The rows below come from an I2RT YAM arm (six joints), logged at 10 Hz.
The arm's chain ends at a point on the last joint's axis. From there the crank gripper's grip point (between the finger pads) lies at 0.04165 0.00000 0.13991 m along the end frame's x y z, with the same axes.
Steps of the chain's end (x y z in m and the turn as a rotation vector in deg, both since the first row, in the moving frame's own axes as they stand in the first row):
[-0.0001 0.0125 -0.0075 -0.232 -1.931 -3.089]
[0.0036 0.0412 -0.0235 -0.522 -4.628 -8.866]
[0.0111 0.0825 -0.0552 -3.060 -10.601 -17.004]
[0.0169 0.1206 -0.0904 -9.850 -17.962 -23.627]
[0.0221 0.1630 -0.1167 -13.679 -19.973 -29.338]
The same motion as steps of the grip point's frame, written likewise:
[-0.0049 0.0110 -0.0062 -0.232 -1.931 -3.089]
[-0.0082 0.0369 -0.0206 -0.522 -4.628 -8.866]
[-0.0157 0.0817 -0.0499 -3.060 -10.601 -17.004]
[-0.0254 0.1371 -0.0853 -9.850 -17.962 -23.627]
[-0.0226 0.1879 -0.1128 -13.679 -19.973 -29.338]

